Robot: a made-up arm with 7 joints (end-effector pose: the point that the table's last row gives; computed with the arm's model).
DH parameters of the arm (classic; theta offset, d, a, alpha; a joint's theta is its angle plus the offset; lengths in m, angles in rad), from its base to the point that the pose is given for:
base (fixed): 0 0 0 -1.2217
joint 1: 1.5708 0 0 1.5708
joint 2: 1.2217 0 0 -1.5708
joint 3: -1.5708 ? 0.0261 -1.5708
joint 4: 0 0 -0.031 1.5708
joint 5: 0 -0.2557 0 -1.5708
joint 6: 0 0 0 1.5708
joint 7: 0 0 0 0
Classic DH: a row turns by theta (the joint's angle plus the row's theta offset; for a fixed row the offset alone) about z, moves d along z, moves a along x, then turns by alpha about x.
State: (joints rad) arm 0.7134 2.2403 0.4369 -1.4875 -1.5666 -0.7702 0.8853
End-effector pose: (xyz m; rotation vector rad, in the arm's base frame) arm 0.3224 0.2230 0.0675 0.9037 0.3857 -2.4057
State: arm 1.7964 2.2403 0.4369 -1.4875 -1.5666 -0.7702 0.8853
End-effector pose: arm 0.1398 0.3181 -0.1937 -0.4475 0.8196 -2.3135
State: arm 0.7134 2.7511 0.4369 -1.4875 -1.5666 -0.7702 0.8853
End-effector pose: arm 0.3800 0.0798 0.0862 1.0580 0.8284 -2.7312
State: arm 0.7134 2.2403 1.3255 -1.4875 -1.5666 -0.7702 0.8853
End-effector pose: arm 0.2774 0.0992 0.2673 1.8298 -0.3591 -2.2449
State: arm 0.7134 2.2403 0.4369 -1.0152 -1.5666 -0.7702 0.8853
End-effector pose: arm 0.2962 0.3127 0.1436 1.0945 0.5347 -1.9140
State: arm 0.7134 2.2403 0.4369 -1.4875 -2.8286 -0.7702 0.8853
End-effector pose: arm 0.3224 0.2230 0.0675 -1.2388 -1.6793 2.0167
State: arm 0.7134 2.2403 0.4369 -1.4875 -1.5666 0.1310 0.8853
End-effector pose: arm 0.3224 0.2230 0.0675 1.8978 -0.2916 -2.2571
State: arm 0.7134 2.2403 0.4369 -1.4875 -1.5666 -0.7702 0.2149
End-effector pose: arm 0.3224 0.2230 0.0675 -0.8252 -0.7514 2.8506
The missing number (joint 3, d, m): -0.232
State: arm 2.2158 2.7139 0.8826 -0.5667 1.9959 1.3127 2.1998
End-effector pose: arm 0.2716 0.3421 -0.2090 1.1705 -0.2372 2.3366
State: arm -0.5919 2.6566 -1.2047 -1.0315 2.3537 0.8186 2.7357
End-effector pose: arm 0.0106 0.3617 0.2716 0.8508 1.0056 -2.1514
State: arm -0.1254 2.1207 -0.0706 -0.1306 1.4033 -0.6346 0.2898
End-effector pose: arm 0.0164 0.4175 0.2568 1.6606 -2.2268 0.2906
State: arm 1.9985 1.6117 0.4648 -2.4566 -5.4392 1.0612 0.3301
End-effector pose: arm -0.0110 0.1445 -0.1636 0.1055 0.6882 -0.2882
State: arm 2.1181 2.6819 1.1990 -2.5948 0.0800 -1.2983 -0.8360
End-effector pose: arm 0.0892 -0.0464 -0.1587 1.3345 2.1948 0.9823
